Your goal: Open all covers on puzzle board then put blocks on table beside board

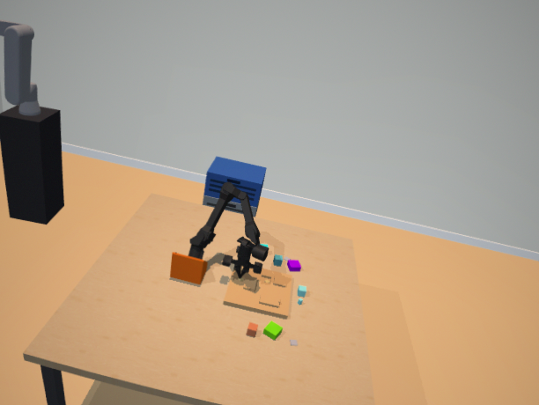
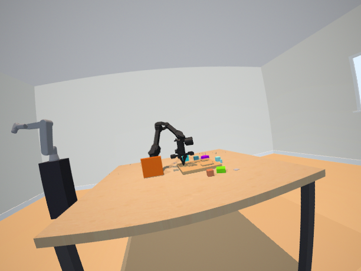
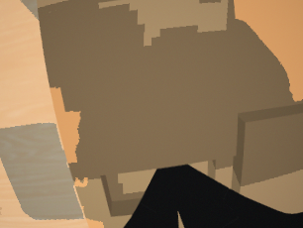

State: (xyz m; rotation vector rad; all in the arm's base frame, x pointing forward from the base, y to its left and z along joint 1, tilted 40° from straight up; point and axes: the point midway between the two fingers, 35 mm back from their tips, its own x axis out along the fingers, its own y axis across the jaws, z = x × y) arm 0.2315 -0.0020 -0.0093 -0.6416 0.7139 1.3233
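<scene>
The wooden puzzle board is 90 mm ahead of my gripper tip and 50 mm to the right of it. Round my gripper tip: brown block: 80 mm ahead, 310 mm to the right, 10 mm below; then blue-teal cube: 190 mm ahead, 200 mm to the left; then light cyan block: 310 mm ahead, 10 mm to the right, 10 mm below.
</scene>
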